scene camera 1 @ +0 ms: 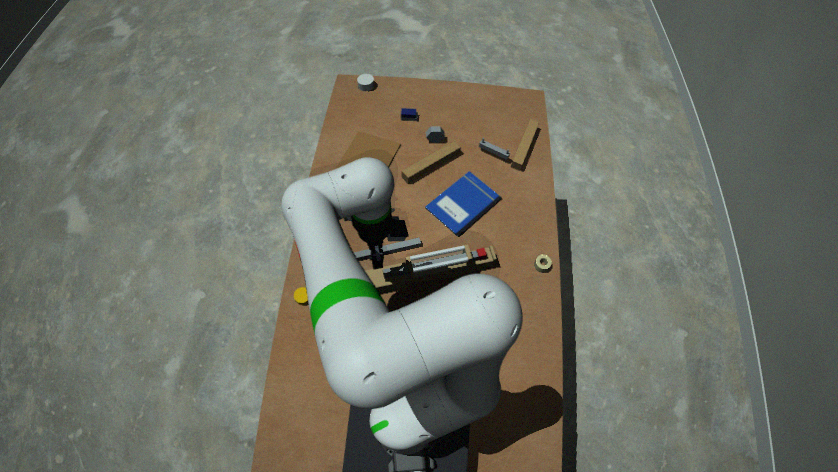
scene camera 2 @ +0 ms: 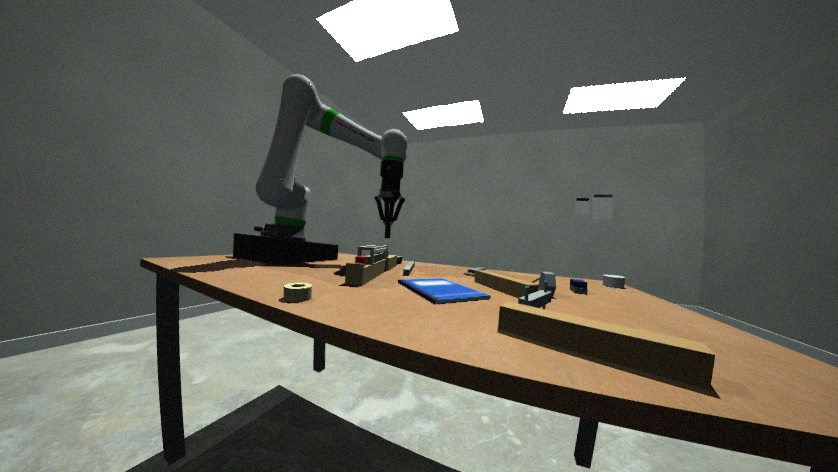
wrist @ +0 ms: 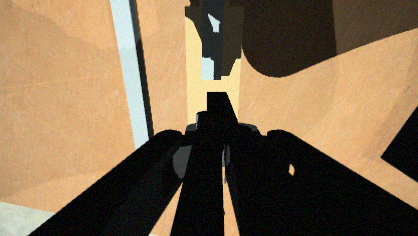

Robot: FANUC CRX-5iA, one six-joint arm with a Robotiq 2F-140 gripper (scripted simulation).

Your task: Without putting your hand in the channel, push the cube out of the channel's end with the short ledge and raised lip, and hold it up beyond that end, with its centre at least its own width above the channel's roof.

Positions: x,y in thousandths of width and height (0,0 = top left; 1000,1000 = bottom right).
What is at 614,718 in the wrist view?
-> My gripper.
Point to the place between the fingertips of my gripper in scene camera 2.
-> At 462,505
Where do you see a channel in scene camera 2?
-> At 425,582
